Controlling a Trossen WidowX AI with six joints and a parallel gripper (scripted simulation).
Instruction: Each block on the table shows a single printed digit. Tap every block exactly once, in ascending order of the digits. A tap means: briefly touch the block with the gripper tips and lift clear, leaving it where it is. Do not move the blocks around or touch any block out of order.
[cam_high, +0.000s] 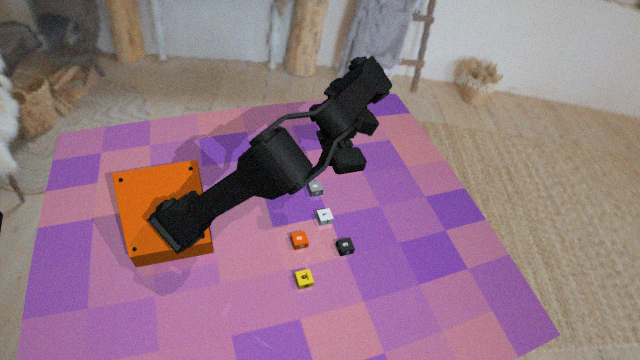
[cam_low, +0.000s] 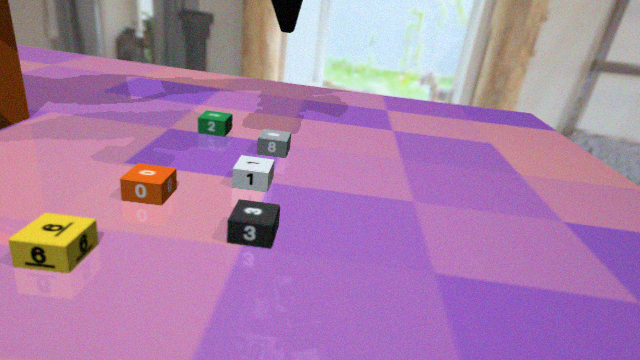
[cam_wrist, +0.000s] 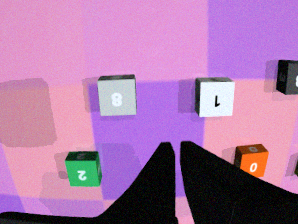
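The grey 8 block lies 120 mm below my gripper tip, 40 mm to the left of it and 10 mm behind it. The rest, counted from my gripper tip: white 1 block: 120 mm below, 50 mm to the right, 20 mm behind; orange 0 block: 120 mm below, 100 mm behind, 90 mm to the right; green 2 block: 120 mm below, 90 mm to the left, 80 mm behind.
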